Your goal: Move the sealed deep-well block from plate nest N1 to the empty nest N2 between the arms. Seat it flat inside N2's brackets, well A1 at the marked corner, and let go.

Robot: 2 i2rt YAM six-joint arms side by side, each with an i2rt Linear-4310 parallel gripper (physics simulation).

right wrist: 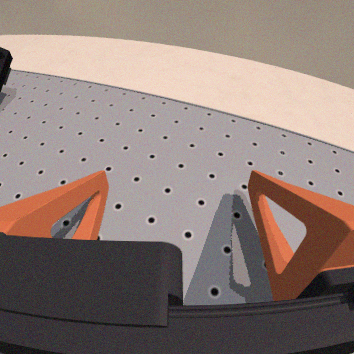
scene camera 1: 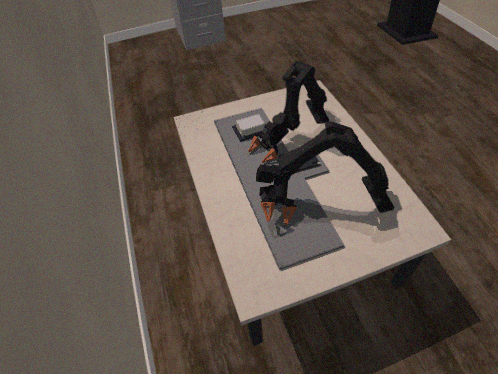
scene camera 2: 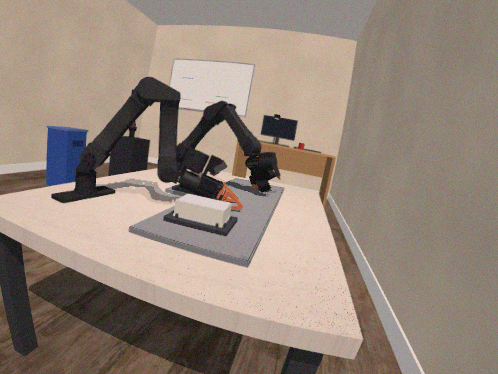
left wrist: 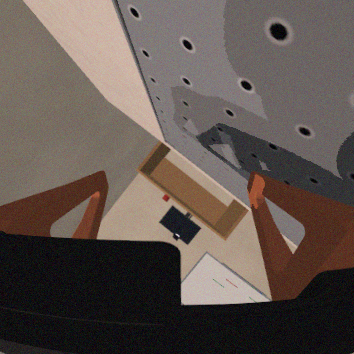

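Seen in the pictures: left gripper, fingertip midpoint: (scene camera 1: 277, 223) (scene camera 2: 270, 183) (left wrist: 177, 178); right gripper, fingertip midpoint: (right wrist: 177, 178) (scene camera 1: 255, 157) (scene camera 2: 240, 203); left arm's base at its link origin: (scene camera 1: 377, 193); right arm's base at its link origin: (scene camera 1: 317, 111) (scene camera 2: 85, 195).
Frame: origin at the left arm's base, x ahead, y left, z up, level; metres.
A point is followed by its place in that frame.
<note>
The sealed white block (scene camera 1: 250, 123) @[x 0.456, y -0.529, z 0.066 m] (scene camera 2: 202, 209) @[x 0.472, y -0.579, z 0.058 m] sits upright in the dark plate nest N1 (scene camera 1: 242, 136) (scene camera 2: 194, 225). Its A1 corner cannot be made out. The dark nest N2 (scene camera 1: 311, 164) @[x 0.236, y -0.218, z 0.025 m] (scene camera 2: 177, 189) @[x 0.230, y -0.331, z 0.018 m] is largely hidden behind the arms. My right gripper (scene camera 1: 257, 156) @[x 0.477, y -0.330, z 0.027 m] (scene camera 2: 238, 206) @[x 0.477, y -0.330, z 0.027 m] (right wrist: 177, 178) @[x 0.477, y -0.330, z 0.027 m] is open and empty, low over the grey board beside N1, on the side toward my left arm. The block does not show in the right wrist view. My left gripper (scene camera 1: 278, 221) @[x 0.476, y 0.072, z 0.050 m] (scene camera 2: 265, 189) @[x 0.476, y 0.072, z 0.050 m] (left wrist: 177, 178) @[x 0.476, y 0.072, z 0.050 m] is open and empty over the board, far from the block.
The perforated grey board (scene camera 1: 312, 240) @[x 0.356, y 0.162, z 0.013 m] (scene camera 2: 245, 252) @[x 0.610, y -0.634, z 0.013 m] (left wrist: 200, 17) @[x 0.505, y -0.007, z 0.013 m] (right wrist: 165, 150) @[x 0.506, y -0.302, z 0.013 m] lies on the pale table (scene camera 1: 280, 295) @[x 0.536, y 0.347, z 0.000 m] (scene camera 2: 280, 295) @[x 0.709, y -0.727, z 0.000 m]. My left arm (scene camera 1: 312, 145) @[x 0.314, y -0.048, z 0.323 m] reaches across near N2, close to my right gripper. A dark part (right wrist: 4, 67) @[x 0.495, y -0.101, z 0.054 m] shows at the right wrist view's left edge.
</note>
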